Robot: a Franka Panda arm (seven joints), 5 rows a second.
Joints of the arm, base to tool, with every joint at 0 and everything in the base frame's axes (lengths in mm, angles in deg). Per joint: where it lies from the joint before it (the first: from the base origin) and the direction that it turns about. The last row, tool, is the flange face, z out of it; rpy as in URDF.
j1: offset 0.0 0.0 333.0 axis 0 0 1
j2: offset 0.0 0.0 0.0 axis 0 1 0
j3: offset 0.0 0.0 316.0 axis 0 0 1
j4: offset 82.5 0.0 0.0 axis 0 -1 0
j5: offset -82.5 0.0 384.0 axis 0 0 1
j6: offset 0.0 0.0 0.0 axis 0 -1 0
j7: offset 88.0 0.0 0.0 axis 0 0 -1
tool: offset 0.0 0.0 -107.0 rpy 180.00 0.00 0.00
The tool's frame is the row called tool.
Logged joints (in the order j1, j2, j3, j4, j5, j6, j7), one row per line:
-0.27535 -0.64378 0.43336 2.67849 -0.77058 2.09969 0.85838
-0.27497 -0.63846 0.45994 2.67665 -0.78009 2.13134 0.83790
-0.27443 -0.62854 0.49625 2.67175 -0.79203 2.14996 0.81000
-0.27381 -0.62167 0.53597 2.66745 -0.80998 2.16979 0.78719
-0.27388 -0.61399 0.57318 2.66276 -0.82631 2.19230 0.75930
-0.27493 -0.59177 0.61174 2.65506 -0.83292 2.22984 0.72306
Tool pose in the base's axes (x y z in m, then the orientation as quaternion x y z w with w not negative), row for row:
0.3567 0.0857 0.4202 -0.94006 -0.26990 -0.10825 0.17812
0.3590 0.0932 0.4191 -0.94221 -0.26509 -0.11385 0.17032
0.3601 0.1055 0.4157 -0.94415 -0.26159 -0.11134 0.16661
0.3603 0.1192 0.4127 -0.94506 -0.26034 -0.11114 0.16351
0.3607 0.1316 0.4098 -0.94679 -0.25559 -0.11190 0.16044
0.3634 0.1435 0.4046 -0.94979 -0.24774 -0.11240 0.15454
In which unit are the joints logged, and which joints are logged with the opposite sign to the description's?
The joints are logged in radians. Opposite sign: j4, j5, j7.
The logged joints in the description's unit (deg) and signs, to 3 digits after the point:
-15.776 -36.886 24.830 -153.466 44.151 120.303 -49.182
-15.755 -36.581 26.353 -153.361 44.696 122.117 -48.008
-15.724 -36.013 28.433 -153.080 45.380 123.184 -46.410
-15.688 -35.619 30.709 -152.834 46.408 124.320 -45.103
-15.692 -35.179 32.841 -152.565 47.344 125.610 -43.505
-15.752 -33.906 35.050 -152.124 47.723 127.760 -41.428

